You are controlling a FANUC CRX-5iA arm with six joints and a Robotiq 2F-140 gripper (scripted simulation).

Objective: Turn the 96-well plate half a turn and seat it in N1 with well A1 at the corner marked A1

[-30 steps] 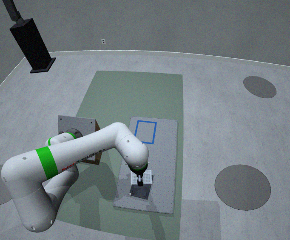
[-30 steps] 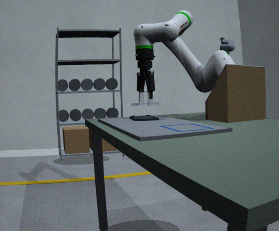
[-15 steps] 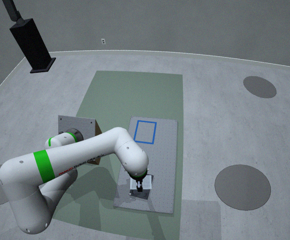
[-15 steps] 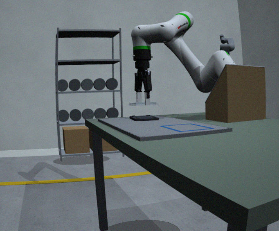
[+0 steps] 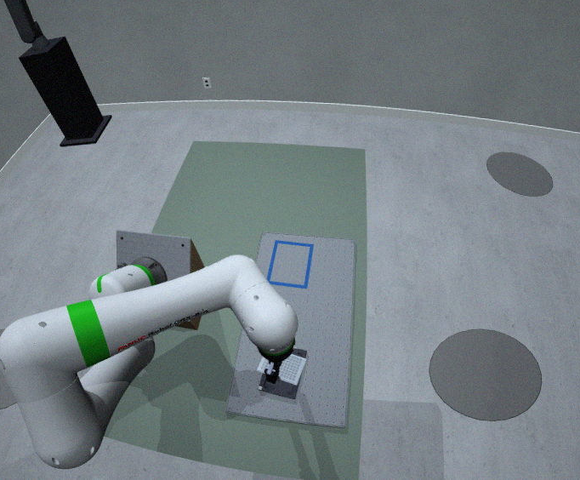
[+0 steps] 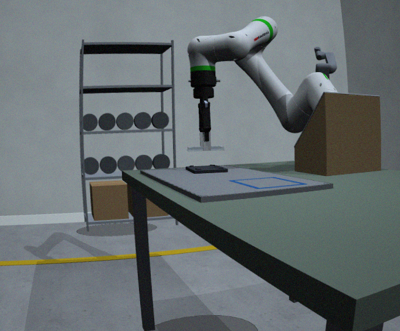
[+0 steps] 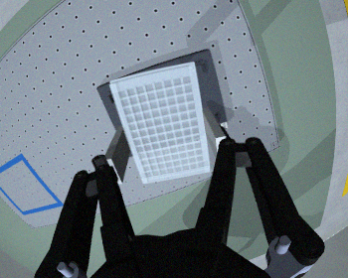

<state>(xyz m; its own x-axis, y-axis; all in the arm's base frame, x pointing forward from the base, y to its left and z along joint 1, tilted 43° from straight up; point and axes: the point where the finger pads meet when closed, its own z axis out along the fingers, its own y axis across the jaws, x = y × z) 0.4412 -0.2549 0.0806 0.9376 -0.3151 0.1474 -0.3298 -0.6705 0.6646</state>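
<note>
The white 96-well plate is 20 mm below my hand. From my hand the other things lie so: dark plate nest N1: 100 mm below; white mark: 70 mm behind, 60 mm to the right, 90 mm below.
</note>
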